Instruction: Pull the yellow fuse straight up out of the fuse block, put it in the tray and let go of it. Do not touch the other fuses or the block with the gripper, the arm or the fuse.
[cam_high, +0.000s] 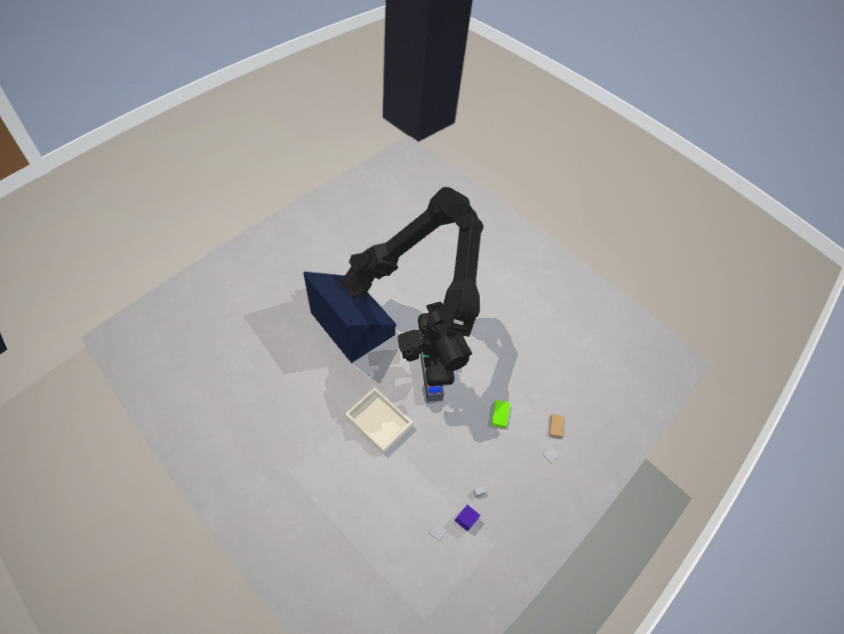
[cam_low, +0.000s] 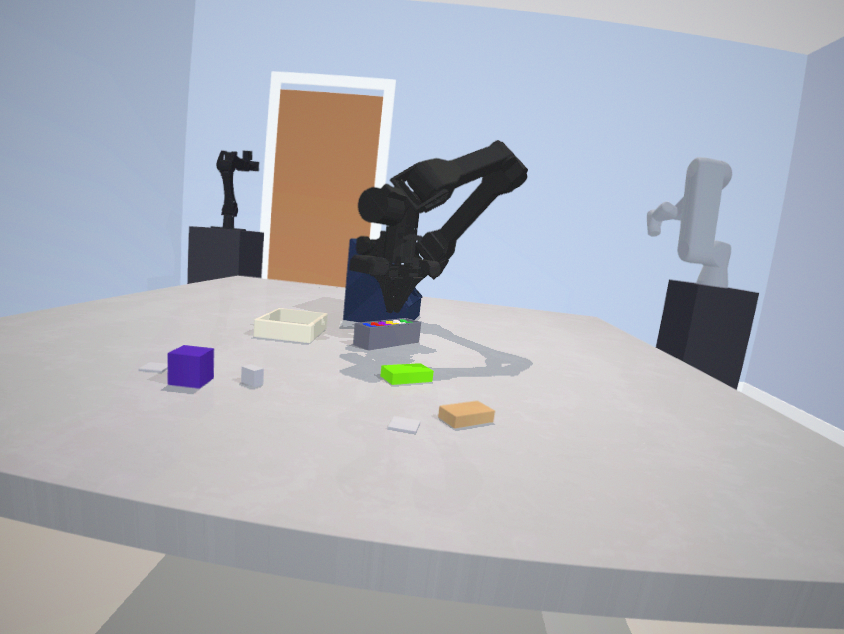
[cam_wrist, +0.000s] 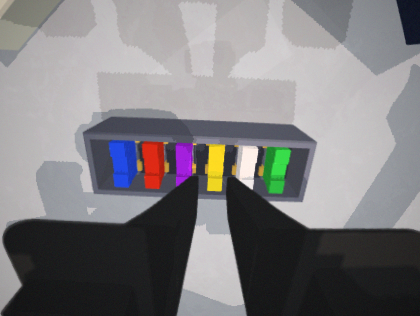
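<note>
Now: the yellow fuse 30 mm below my gripper tip. The rest, counted from my gripper tip: small grey cube (300 mm ahead, 130 mm to the right, 50 mm below); then cream tray (190 mm to the right, 60 mm below, 10 mm ahead); then tan block (320 mm ahead, 140 mm to the left, 50 mm below).
</note>
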